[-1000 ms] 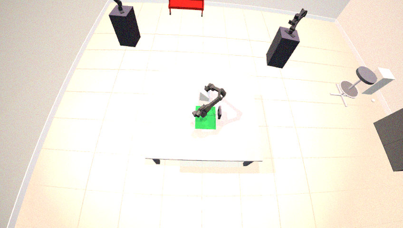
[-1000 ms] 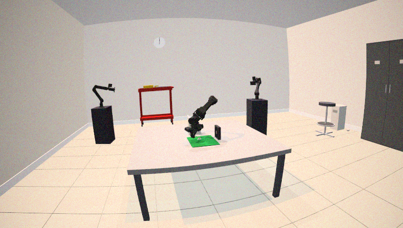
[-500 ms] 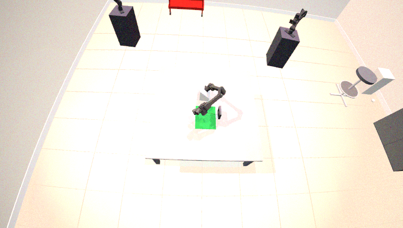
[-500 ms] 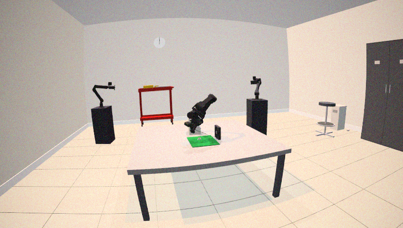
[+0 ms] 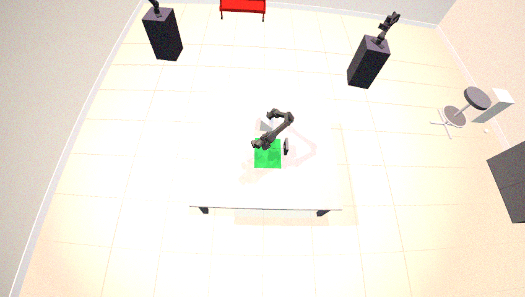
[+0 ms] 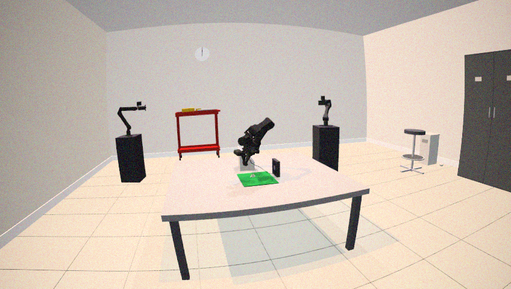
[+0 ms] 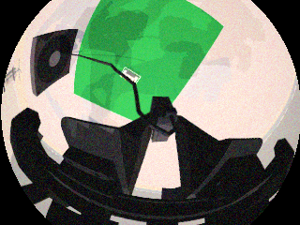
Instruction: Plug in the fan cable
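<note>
Now: the dark fan plug 10 mm below my gripper tip and 10 mm behind it. The rest, counted from my gripper tip: green board 140 mm below, 80 mm to the left, 10 mm ahead; white four-pin header 120 mm below, 50 mm to the left, 40 mm behind; black fan 220 mm to the left, 60 mm below, 50 mm behind.
</note>
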